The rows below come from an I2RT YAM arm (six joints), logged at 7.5 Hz.
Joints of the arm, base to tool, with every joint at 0 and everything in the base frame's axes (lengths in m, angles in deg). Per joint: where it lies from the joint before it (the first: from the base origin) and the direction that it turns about. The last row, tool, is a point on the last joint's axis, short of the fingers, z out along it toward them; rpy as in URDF.
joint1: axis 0 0 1 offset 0 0 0.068
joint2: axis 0 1 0 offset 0.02 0.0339 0.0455
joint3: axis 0 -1 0 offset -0.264 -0.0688 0
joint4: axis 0 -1 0 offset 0.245 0.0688 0.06
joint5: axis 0 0 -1 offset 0.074 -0.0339 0.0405
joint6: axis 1 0 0 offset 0.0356 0 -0.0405
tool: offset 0 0 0 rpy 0 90 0
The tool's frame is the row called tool.
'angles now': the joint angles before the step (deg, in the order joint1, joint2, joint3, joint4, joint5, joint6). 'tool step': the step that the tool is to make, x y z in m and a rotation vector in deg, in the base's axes. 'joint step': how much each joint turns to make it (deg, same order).
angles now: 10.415, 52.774, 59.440, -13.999, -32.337, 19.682
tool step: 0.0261, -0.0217, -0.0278, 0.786, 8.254, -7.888
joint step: -6.613, 3.977, -2.235, -0.628, 0.928, 2.363
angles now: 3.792, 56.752, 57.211, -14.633, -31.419, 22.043
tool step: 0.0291, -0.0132, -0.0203, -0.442, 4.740, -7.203
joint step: -2.958, 5.892, -0.181, 1.853, 4.146, 1.090
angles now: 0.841, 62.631, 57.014, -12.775, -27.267, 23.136
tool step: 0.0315, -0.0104, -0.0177, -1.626, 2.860, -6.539
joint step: -1.626, 6.946, 1.169, 2.977, 5.172, 0.149
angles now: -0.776, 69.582, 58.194, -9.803, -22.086, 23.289
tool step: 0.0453, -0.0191, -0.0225, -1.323, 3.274, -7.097
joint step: -2.790, 10.646, 3.935, 3.609, 4.531, 0.353
